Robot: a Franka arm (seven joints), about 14 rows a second.
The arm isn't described. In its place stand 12 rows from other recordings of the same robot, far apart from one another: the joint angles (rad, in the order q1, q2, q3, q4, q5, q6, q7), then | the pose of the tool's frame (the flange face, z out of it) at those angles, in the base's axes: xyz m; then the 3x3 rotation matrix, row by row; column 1 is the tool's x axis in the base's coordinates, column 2 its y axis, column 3 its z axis.
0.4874, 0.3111, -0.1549, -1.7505, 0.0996, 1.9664, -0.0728 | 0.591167, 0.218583, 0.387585; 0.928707, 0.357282, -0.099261; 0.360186, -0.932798, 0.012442; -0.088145, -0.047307, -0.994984
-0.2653, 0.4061, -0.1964, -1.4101, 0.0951, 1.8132, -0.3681 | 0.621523, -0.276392, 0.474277; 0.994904, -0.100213, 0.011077; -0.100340, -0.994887, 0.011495; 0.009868, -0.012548, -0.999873
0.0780, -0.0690, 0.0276, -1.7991, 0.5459, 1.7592, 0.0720 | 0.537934, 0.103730, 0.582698; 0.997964, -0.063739, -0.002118; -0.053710, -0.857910, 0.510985; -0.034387, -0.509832, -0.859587
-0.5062, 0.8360, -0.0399, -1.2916, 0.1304, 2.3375, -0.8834 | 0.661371, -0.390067, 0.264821; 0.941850, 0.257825, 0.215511; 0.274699, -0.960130, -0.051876; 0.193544, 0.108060, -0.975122
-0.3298, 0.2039, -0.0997, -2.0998, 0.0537, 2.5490, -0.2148 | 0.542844, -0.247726, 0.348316; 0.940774, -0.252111, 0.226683; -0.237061, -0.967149, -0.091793; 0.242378, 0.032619, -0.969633
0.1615, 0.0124, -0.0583, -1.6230, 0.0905, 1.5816, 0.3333 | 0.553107, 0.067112, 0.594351; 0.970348, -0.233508, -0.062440; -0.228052, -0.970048, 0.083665; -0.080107, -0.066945, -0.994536
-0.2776, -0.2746, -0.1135, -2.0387, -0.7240, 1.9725, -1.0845 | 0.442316, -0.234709, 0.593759; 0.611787, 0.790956, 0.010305; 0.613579, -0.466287, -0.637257; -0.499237, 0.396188, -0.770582
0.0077, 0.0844, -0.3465, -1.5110, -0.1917, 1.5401, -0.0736 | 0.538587, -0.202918, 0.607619; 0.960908, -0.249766, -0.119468; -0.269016, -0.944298, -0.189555; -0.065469, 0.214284, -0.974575
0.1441, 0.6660, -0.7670, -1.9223, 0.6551, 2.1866, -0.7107 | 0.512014, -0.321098, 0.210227; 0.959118, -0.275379, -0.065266; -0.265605, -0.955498, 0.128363; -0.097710, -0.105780, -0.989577
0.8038, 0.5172, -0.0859, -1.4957, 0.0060, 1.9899, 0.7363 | 0.517636, 0.464955, 0.369215; 0.999909, -0.010345, 0.008642; -0.009975, -0.999076, -0.041805; 0.009066, 0.041715, -0.999088
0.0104, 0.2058, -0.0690, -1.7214, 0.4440, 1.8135, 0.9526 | 0.613149, 0.002303, 0.459809; 0.402663, -0.913574, -0.056970; -0.825733, -0.389395, 0.408088; -0.395003, -0.117280, -0.911163
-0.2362, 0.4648, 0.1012, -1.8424, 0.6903, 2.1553, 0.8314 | 0.629949, -0.063423, 0.272065; 0.177279, -0.982239, 0.061463; -0.816801, -0.112006, 0.565943; -0.549007, -0.150533, -0.822150
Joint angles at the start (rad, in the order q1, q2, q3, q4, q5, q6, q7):
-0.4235 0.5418 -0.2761 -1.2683 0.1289 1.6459 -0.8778
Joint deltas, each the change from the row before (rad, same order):
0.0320 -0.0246 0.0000 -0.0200 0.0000 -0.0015 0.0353
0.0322 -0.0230 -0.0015 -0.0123 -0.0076 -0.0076 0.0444
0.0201 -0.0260 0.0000 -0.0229 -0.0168 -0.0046 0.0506
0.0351 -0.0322 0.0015 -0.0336 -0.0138 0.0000 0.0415
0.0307 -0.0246 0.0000 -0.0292 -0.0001 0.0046 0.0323
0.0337 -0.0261 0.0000 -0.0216 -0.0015 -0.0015 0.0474
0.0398 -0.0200 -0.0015 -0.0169 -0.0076 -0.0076 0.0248
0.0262 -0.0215 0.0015 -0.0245 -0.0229 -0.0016 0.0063
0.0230 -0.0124 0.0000 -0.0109 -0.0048 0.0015 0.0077
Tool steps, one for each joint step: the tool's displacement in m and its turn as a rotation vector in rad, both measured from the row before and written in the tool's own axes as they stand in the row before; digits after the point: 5 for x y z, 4 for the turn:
0.01009 -0.01885 -0.00659 -0.0010 0.0031 0.0056
0.00866 -0.01847 -0.00849 -0.0066 -0.0029 0.0143
0.00111 -0.01248 -0.00549 -0.0078 -0.0104 0.0316
0.00564 -0.02155 -0.00463 -0.0063 -0.0079 0.0073
0.00549 -0.01864 -0.00222 0.0015 0.0012 0.0042
0.00541 -0.02085 -0.00593 -0.0012 0.0025 0.0153
0.00663 -0.02301 -0.00372 -0.0043 -0.0084 -0.0126
0.00135 -0.01520 -0.00128 -0.0145 -0.0156 -0.0210
0.00391 -0.01324 -0.00270 -0.0060 0.0000 -0.0148

